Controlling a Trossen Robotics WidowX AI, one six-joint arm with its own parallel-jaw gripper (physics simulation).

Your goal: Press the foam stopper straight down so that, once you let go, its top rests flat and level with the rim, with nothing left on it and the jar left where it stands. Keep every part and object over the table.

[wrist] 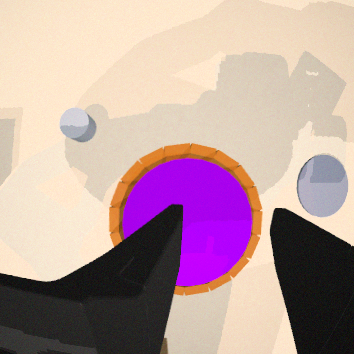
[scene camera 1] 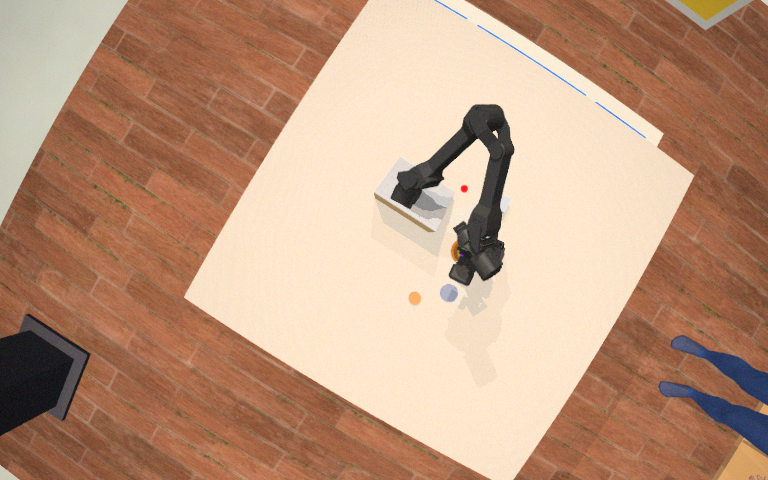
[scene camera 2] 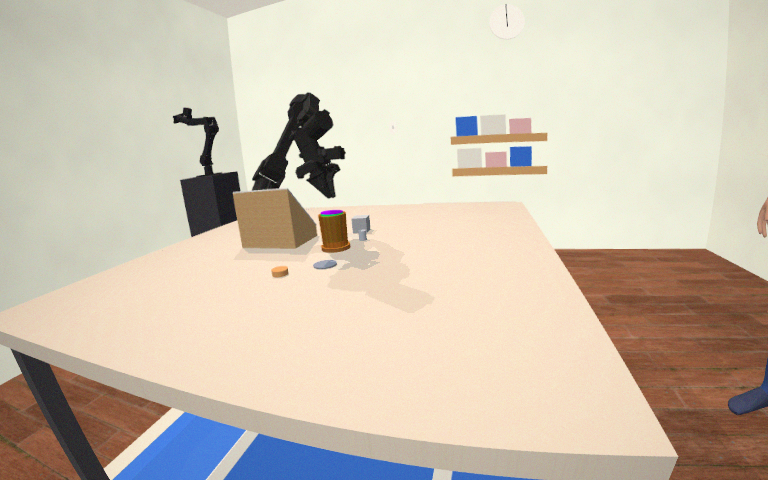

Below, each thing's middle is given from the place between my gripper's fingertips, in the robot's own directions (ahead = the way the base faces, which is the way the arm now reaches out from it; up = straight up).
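Counted from my gripper, the small grey cylinder (wrist: 74, 122) is 50 mm ahead, 90 mm to the left and 130 mm below. As for the orange-brown jar (scene camera 2: 333, 225), my gripper is now 90 mm above it, 10 mm to the right of it and 10 mm past it. Going by their middles, the jar is the nearest to my gripper of the things named here.
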